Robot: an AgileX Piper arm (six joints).
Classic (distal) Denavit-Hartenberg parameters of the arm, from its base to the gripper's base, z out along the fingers. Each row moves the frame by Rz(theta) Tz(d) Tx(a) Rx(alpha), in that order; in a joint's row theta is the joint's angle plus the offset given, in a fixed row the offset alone. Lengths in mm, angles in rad.
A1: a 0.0  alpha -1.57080  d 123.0  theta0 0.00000
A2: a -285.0  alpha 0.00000  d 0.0  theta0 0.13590
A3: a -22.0  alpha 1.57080  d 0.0  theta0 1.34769
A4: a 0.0  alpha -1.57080  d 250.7  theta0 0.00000
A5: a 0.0  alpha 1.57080  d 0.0  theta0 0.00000
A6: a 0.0  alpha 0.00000  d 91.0  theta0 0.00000
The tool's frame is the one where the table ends.
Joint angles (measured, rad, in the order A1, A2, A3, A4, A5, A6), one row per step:
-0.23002, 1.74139, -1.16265, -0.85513, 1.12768, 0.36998
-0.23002, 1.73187, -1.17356, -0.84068, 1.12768, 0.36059
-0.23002, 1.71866, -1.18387, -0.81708, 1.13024, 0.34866
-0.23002, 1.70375, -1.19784, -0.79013, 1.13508, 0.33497
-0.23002, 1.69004, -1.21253, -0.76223, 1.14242, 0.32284
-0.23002, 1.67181, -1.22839, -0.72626, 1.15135, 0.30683
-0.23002, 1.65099, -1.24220, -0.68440, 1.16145, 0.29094
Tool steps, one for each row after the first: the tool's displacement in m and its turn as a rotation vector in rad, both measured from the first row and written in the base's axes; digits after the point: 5 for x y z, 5 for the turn. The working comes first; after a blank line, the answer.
Tool pose at each row, in the base's axes (x y z in m, rotation vector in rad; the steps are taken from these numbers as rounded here):
0.30359, -0.13481, 0.22982, 0.28323, 2.89651, -1.16211
0.30409, -0.13412, 0.23478, 0.29124, 2.88792, -1.14246
0.30365, -0.13275, 0.24036, 0.30518, 2.88313, -1.11289
0.30325, -0.13121, 0.24727, 0.32178, 2.87640, -1.07969
0.30275, -0.12960, 0.25398, 0.34109, 2.87100, -1.04609
0.30151, -0.12729, 0.26207, 0.36192, 2.86564, -1.00199
0.29937, -0.12431, 0.27019, 0.38504, 2.86192, -0.94966

0.00050, 0.00069, 0.00496, 0.00832, -0.01639, 0.00015
0.00006, 0.00206, 0.01054, 0.02361, -0.03421, -0.00326
-0.00034, 0.00360, 0.01745, 0.04056, -0.05525, -0.00753
-0.00084, 0.00521, 0.02416, 0.05840, -0.07538, -0.01410
-0.00208, 0.00752, 0.03225, 0.08261, -0.09919, -0.02068
-0.00422, 0.01050, 0.04037, 0.11253, -0.12421, -0.02865

